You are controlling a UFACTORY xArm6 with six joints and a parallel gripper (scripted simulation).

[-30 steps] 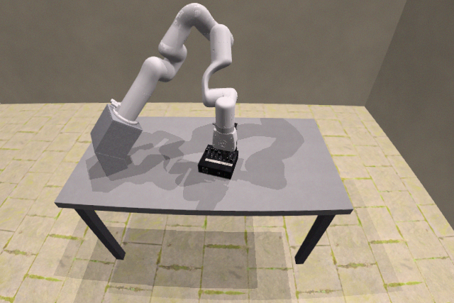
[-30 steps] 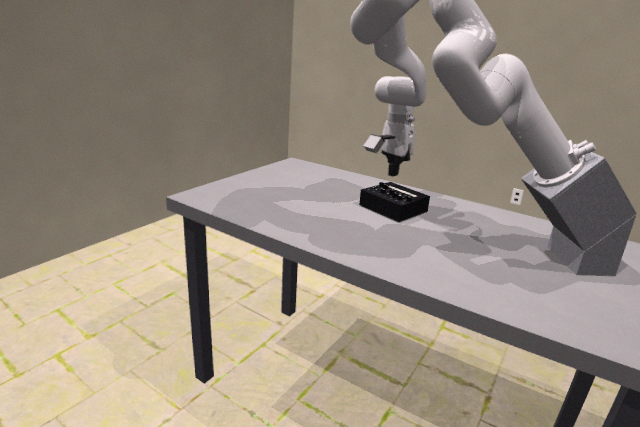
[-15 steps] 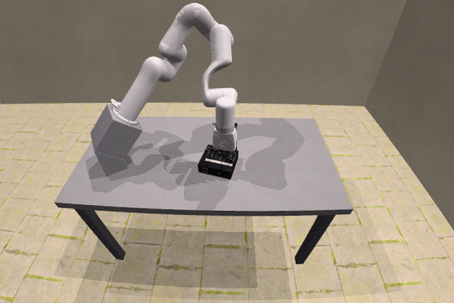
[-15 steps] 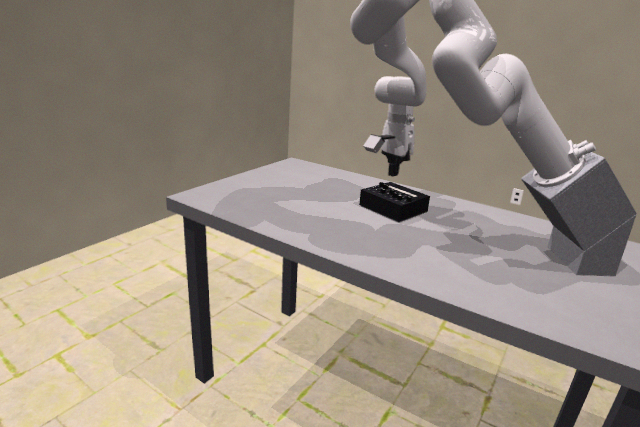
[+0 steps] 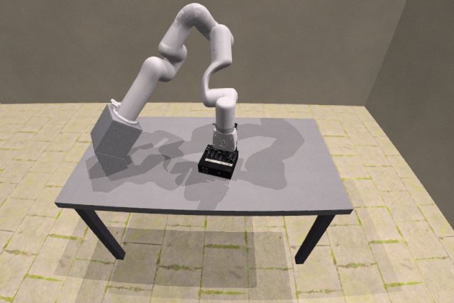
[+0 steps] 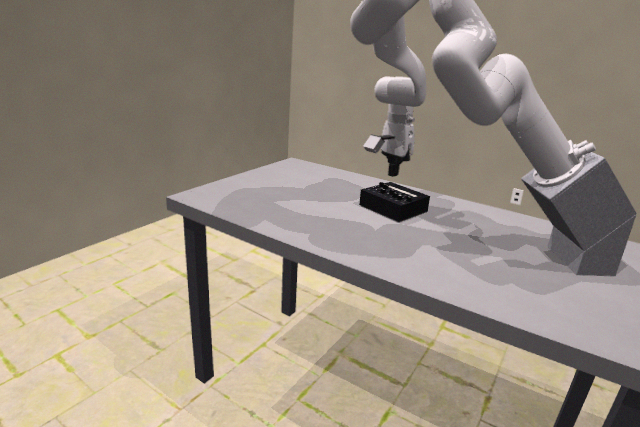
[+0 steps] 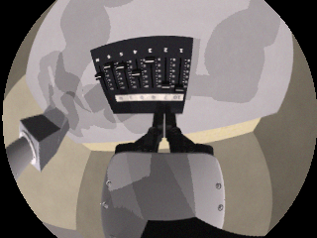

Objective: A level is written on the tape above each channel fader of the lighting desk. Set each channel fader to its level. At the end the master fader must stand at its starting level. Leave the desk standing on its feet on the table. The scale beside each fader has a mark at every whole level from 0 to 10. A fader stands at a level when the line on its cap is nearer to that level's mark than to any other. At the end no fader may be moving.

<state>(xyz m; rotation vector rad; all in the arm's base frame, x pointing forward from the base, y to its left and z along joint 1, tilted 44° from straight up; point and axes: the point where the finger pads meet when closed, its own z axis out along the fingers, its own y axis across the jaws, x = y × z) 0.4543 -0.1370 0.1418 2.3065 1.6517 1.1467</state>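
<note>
The fader cap lies 1 cm ahead of my hand, 3 cm to the left of it and 5 cm below it. Also, from my hand: fader: 3 cm behind, 6 cm to the left, 5 cm below.
</note>
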